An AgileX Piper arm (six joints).
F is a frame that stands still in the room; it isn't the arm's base.
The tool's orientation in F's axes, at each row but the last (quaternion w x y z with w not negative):
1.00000 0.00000 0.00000 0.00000
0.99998 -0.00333 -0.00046 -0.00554
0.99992 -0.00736 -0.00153 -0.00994
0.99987 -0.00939 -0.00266 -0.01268
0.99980 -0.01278 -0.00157 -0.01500
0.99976 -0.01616 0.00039 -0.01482
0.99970 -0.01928 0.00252 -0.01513
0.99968 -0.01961 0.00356 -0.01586
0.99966 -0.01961 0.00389 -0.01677
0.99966 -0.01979 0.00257 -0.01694
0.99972 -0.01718 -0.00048 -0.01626
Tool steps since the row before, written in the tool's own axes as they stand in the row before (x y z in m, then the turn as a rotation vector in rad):
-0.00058 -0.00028 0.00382 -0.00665 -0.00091 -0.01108
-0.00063 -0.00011 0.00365 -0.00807 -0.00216 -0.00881
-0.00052 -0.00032 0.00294 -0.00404 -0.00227 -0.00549
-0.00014 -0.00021 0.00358 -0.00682 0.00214 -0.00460
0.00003 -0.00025 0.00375 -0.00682 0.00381 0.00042
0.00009 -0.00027 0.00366 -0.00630 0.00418 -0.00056
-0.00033 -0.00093 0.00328 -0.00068 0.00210 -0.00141
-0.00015 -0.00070 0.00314 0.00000 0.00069 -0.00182
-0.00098 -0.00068 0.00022 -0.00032 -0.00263 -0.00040
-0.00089 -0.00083 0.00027 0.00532 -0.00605 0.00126
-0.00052 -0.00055 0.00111 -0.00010 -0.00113 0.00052
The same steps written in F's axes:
-0.00058 -0.00028 0.00382 -0.00665 -0.00091 -0.01108
-0.00063 -0.00008 0.00365 -0.00809 -0.00213 -0.00880
-0.00053 -0.00027 0.00294 -0.00407 -0.00227 -0.00547
-0.00016 -0.00014 0.00358 -0.00674 0.00222 -0.00468
0.00001 -0.00015 0.00376 -0.00670 0.00402 0.00030
0.00009 -0.00015 0.00367 -0.00617 0.00434 -0.00069
-0.00034 -0.00079 0.00331 -0.00062 0.00206 -0.00149
-0.00015 -0.00057 0.00317 0.00001 0.00062 -0.00185
-0.00100 -0.00064 0.00025 -0.00041 -0.00263 -0.00029
-0.00092 -0.00079 0.00031 0.00512 -0.00617 0.00148
-0.00054 -0.00049 0.00113 -0.00014 -0.00111 0.00056

